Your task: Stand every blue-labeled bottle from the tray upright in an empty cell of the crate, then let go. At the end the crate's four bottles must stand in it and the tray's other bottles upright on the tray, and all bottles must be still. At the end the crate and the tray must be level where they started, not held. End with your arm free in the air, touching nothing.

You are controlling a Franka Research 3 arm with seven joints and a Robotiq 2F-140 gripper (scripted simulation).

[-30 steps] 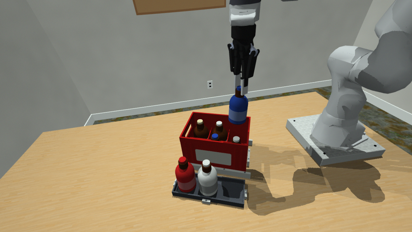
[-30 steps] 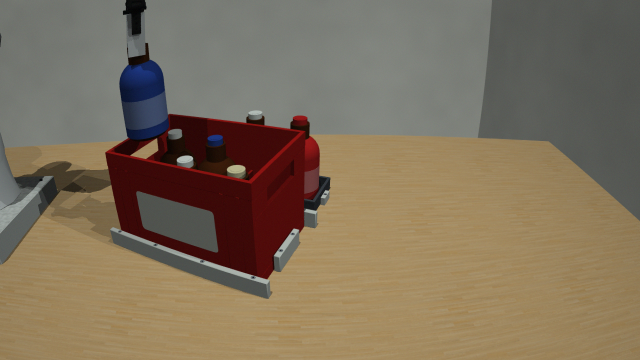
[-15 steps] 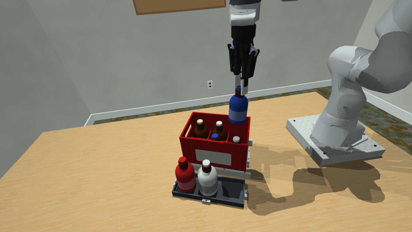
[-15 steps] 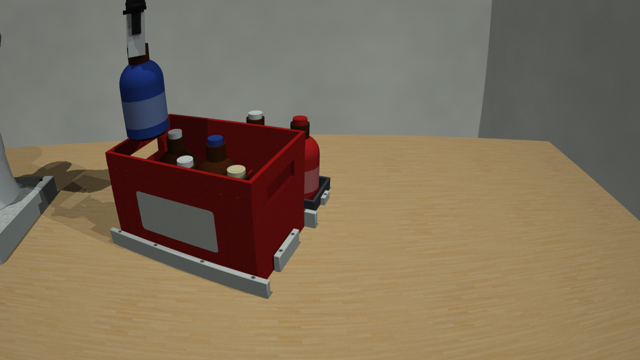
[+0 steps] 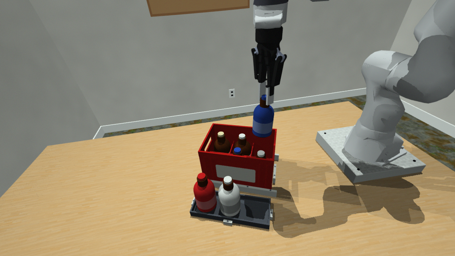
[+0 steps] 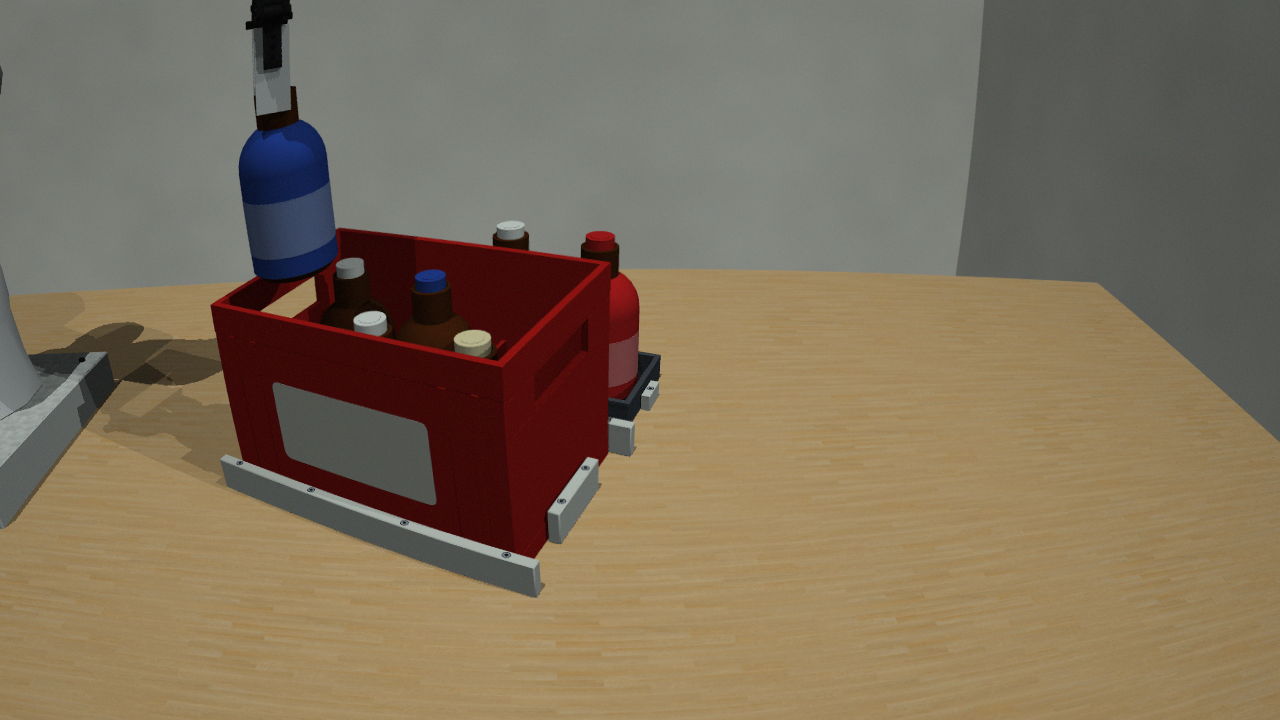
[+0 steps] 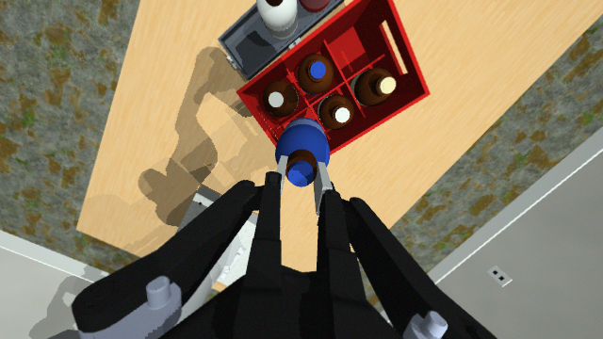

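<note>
Now: the blue-labeled bottle 1 cm ahead of my hand and 9 cm below it. The rest, counted from my hand: white-labeled bottle 19 cm ahead, 15 cm to the left, 27 cm below; red-labeled bottle 27 cm ahead, 11 cm to the left, 27 cm below; red crate 10 cm ahead, 1 cm to the right, 27 cm below.
</note>
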